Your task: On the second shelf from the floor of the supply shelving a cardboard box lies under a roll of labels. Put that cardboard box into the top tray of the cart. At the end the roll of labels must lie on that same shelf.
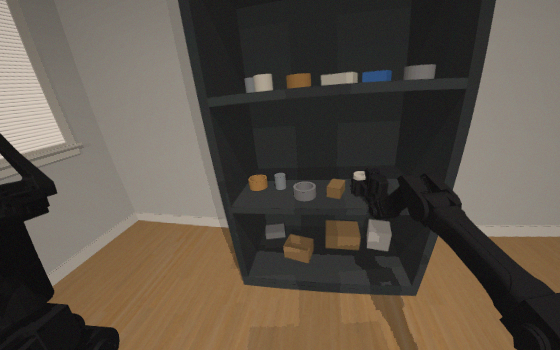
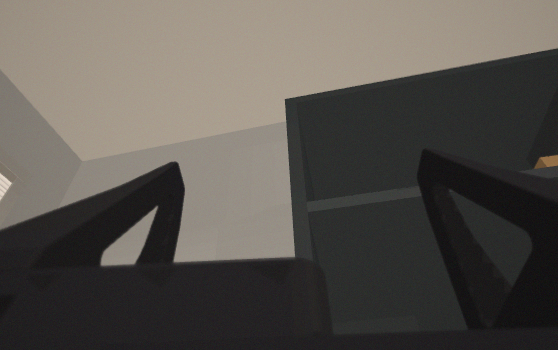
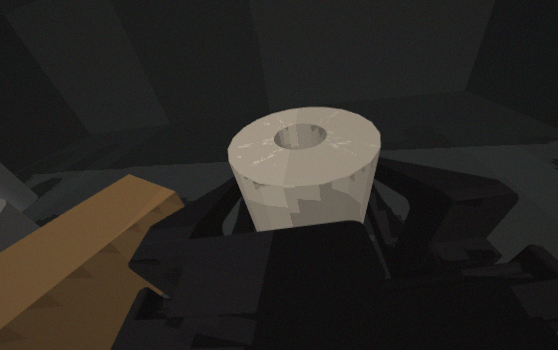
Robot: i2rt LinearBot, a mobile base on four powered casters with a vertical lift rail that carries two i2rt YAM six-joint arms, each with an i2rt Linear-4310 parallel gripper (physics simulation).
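Note:
The white roll of labels (image 1: 359, 176) (image 3: 310, 165) is upright between the fingers of my right gripper (image 3: 300, 166), which is shut on it, at the right part of the second shelf (image 1: 287, 204). Whether the roll touches the shelf is hidden. The brown cardboard box (image 1: 335, 188) (image 3: 75, 250) lies on that shelf to the left of the roll, close beside the right gripper, with nothing on top of it. My left gripper (image 2: 299, 168) is open and empty, raised high and pointing at the wall and the shelving's upper part. The cart does not show.
On the same shelf are an orange bowl (image 1: 258, 183), a grey cup (image 1: 280, 181) and a grey bowl (image 1: 304, 191). The bottom shelf holds an open brown box (image 1: 298, 249), a larger brown box (image 1: 342, 235) and a white box (image 1: 379, 235). The shelving's side panel (image 1: 452, 150) stands near my right arm.

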